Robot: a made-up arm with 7 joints.
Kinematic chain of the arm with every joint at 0, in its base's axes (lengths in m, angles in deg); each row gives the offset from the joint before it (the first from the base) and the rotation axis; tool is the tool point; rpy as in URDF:
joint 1: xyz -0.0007 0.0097 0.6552 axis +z
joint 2: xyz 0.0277 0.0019 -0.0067 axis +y
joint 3: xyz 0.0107 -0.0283 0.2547 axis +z
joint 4: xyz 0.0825 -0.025 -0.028 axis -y
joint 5: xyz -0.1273 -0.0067 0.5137 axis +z
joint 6: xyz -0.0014 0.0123 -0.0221 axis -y
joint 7: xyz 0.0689 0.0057 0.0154 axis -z
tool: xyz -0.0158 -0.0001 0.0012 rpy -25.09 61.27 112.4
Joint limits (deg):
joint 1: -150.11..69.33
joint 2: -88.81..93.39
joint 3: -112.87..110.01
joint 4: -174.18..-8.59
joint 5: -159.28..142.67
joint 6: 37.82..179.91
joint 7: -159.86..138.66
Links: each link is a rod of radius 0.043 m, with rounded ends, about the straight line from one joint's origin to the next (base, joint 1, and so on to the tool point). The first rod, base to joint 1, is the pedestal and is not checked.
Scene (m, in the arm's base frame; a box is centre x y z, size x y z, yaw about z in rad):
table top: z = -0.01
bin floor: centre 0.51 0.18 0 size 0.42 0.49 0.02 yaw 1.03
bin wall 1: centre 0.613 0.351 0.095 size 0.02 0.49 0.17 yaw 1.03
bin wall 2: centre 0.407 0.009 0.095 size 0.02 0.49 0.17 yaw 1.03
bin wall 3: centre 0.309 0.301 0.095 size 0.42 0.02 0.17 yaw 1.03
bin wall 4: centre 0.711 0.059 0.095 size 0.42 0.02 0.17 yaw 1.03
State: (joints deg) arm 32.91 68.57 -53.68 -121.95 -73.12 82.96 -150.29
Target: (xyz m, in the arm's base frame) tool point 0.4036 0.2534 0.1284
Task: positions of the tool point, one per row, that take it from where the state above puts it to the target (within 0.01 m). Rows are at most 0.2 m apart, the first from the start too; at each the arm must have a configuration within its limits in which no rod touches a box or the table.
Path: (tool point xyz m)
1: 0.5403 -0.3265 0.3992
2: 0.6091 -0.2861 0.4944
3: 0.6208 -0.1567 0.3731
4: 0.5893 -0.0160 0.2677
5: 0.5155 0.1246 0.1845
6: 0.4036 0.2534 0.1284

